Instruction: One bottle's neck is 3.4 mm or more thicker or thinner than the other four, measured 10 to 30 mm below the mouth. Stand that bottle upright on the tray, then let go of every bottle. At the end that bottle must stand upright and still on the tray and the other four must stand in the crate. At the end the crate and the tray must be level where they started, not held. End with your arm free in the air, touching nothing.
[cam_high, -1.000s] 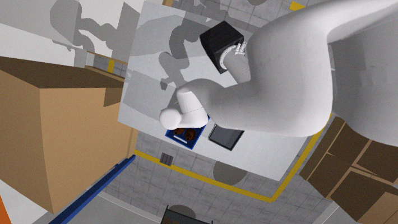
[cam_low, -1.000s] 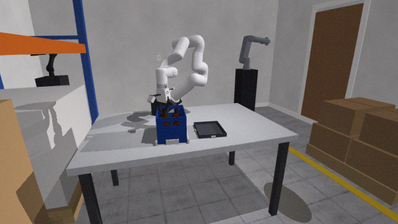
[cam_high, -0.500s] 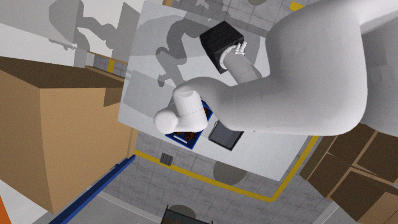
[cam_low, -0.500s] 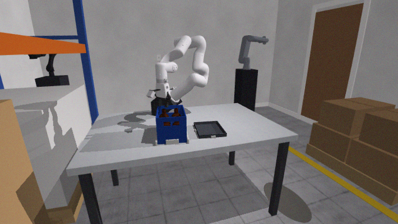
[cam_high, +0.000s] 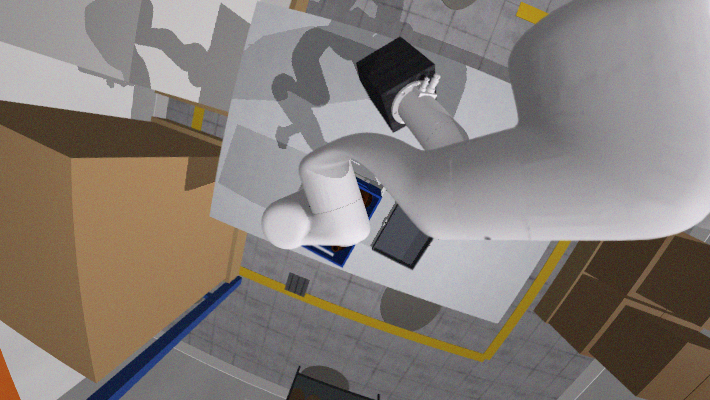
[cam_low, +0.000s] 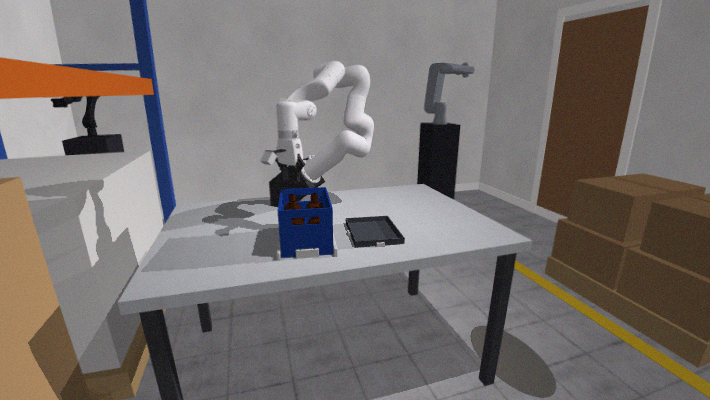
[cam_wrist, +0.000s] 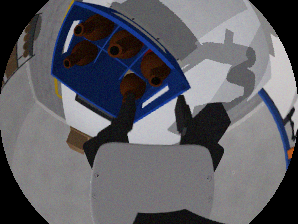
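The glass bottle lies 15 cm below my hand. The rest, counted from my hand: blue crate 15 cm below, 9 cm ahead, 4 cm to the left; dark tray 32 cm to the left, 22 cm below, 8 cm ahead.
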